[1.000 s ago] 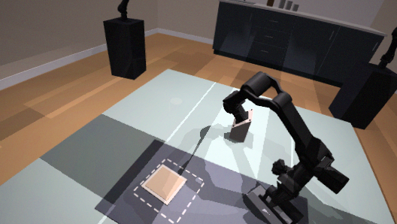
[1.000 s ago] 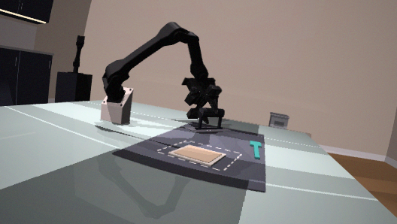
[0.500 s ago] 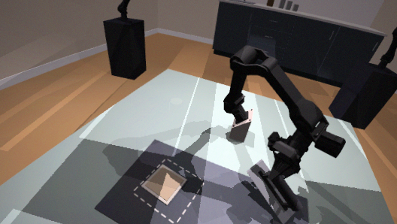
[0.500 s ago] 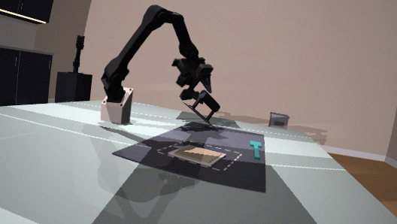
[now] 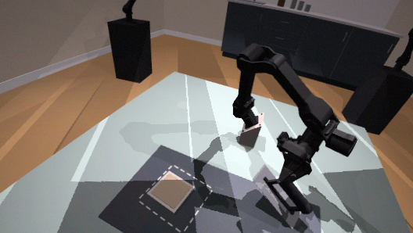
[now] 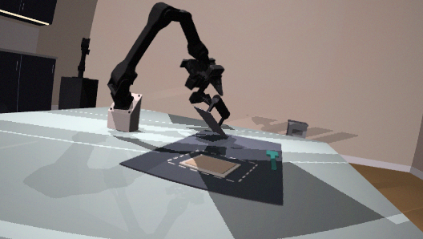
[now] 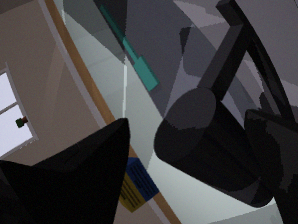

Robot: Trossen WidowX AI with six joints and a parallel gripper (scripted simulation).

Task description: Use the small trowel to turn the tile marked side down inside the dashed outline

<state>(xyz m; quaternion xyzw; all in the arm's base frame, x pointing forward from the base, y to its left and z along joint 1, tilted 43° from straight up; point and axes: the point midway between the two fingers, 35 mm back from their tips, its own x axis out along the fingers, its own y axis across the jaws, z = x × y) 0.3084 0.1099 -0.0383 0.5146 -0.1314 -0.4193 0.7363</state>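
Now: gripper tip 4 cm above the trowel, 2 cm to the right of it and 1 cm past it. Round my gripper tip: dark mat 16 cm below, 15 cm to the right, 7 cm ahead; then teal t-shaped piece 21 cm ahead, 15 cm to the right, 14 cm below; then square peach tile 32 cm to the right, 14 cm below, 4 cm ahead.
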